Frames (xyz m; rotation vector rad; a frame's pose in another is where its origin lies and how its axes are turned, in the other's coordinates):
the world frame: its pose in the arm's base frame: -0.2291 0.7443 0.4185 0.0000 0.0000 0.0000
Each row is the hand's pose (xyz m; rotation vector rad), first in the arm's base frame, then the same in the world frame.
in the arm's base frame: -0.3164 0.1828 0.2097 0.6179 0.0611 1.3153
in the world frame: -0.0873 -0.5615 -0.2088 0.6179 0.0611 1.3153
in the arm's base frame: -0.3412 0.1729 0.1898 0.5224 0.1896 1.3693
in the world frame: -0.1121 -0.5714 -0.2287 0.5224 0.1896 1.3693
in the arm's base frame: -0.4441 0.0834 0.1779 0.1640 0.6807 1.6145
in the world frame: -0.2150 -0.6609 -0.2406 0.1640 0.6807 1.6145
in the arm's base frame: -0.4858 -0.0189 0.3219 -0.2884 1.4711 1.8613
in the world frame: -0.2567 -0.7632 -0.0966 -0.2884 1.4711 1.8613
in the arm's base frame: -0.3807 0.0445 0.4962 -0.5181 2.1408 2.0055
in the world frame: -0.1516 -0.6998 0.0777 -0.5181 2.1408 2.0055
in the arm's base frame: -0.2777 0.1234 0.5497 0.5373 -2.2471 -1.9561
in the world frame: -0.0486 -0.6209 0.1312 0.5373 -2.2471 -1.9561
